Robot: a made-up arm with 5 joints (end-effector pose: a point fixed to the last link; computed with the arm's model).
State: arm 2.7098 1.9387 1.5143 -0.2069 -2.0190
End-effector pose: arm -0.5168 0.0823 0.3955 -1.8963 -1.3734 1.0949
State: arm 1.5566 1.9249 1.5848 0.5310 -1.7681
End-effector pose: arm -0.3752 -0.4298 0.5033 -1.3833 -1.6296 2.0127
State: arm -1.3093 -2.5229 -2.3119 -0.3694 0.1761
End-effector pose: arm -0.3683 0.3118 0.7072 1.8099 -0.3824 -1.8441
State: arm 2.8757 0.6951 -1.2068 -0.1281 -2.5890
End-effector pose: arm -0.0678 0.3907 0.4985 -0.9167 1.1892 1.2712
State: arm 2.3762 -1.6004 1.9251 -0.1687 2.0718
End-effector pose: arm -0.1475 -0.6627 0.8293 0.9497 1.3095 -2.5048
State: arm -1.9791 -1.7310 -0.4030 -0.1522 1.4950
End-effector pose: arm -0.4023 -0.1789 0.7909 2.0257 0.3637 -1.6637
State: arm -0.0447 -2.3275 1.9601 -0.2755 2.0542
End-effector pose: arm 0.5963 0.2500 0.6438 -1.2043 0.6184 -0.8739
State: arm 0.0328 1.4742 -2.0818 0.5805 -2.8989
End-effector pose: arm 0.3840 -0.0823 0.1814 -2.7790 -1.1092 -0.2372
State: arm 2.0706 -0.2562 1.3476 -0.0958 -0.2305
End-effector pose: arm -0.1716 -0.4043 1.1420 -0.5376 -1.2390 2.4206
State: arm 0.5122 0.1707 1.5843 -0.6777 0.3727
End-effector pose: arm 0.2571 -0.6191 0.9134 0.7882 1.6788 -1.2881
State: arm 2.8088 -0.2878 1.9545 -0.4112 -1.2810
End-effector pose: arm -0.4533 -0.1780 1.0915 -0.5383 -1.0127 0.0122
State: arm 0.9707 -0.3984 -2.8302 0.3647 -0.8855
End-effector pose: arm 0.1439 -0.7203 0.9127 0.7211 -1.1422 0.8470
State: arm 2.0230 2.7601 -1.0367 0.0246 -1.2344
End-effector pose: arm 0.3848 -0.3323 0.2224 -1.8290 1.9932 -0.0288
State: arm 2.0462 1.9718 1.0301 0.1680 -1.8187
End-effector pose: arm -0.4463 -0.0797 0.3901 -2.0337 -0.9383 1.5596
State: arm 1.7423 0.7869 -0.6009 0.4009 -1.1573
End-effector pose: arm -0.4223 -0.0104 0.5017 0.9820 -1.4794 -2.1652
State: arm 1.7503 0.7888 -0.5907 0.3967 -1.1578
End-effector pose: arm -0.4219 -0.0051 0.5046 0.9832 -1.4716 -2.1817
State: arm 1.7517 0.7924 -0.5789 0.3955 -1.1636
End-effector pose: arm -0.4212 -0.0027 0.5064 0.9949 -1.4614 -2.1969
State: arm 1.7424 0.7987 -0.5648 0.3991 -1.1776
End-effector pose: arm -0.4199 -0.0048 0.5066 1.0226 -1.4473 -2.2096
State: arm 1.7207 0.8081 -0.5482 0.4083 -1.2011
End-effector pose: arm -0.4179 -0.0119 0.5048 1.0686 -1.4278 -2.2192
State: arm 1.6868 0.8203 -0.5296 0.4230 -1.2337
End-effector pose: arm -0.4149 -0.0241 0.5013 1.1314 -1.4018 -2.2253
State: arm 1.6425 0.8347 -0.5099 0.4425 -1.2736
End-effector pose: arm -0.4107 -0.0404 0.4964 1.2074 -1.3688 -2.2279
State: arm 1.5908 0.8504 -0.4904 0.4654 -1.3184
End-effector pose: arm -0.4051 -0.0593 0.4905 1.2914 -1.3290 -2.2270
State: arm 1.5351 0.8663 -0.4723 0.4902 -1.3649
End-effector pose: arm -0.3981 -0.0796 0.4842 1.3770 -1.2840 -2.2228
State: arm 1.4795 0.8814 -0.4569 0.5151 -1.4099
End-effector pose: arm -0.3902 -0.0995 0.4779 1.4586 -1.2371 -2.2157
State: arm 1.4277 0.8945 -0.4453 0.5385 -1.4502
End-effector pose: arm -0.3819 -0.1178 0.4719 1.5304 -1.1926 -2.2061
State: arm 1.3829 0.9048 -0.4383 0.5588 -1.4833
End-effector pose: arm -0.3741 -0.1336 0.4665 1.5889 -1.1547 -2.1944
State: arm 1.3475 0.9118 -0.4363 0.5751 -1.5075
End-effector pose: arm -0.3674 -0.1461 0.4616 1.6319 -1.1276 -2.1809
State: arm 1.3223 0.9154 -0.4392 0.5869 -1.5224
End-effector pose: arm -0.3622 -0.1555 0.4573 1.6593 -1.1130 -2.1661
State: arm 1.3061 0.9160 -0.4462 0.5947 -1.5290
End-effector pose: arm -0.3587 -0.1622 0.4535 1.6733 -1.1101 -2.1502
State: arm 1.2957 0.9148 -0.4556 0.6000 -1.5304
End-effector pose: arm -0.3563 -0.1673 0.4500 1.6789 -1.1147 -2.1338
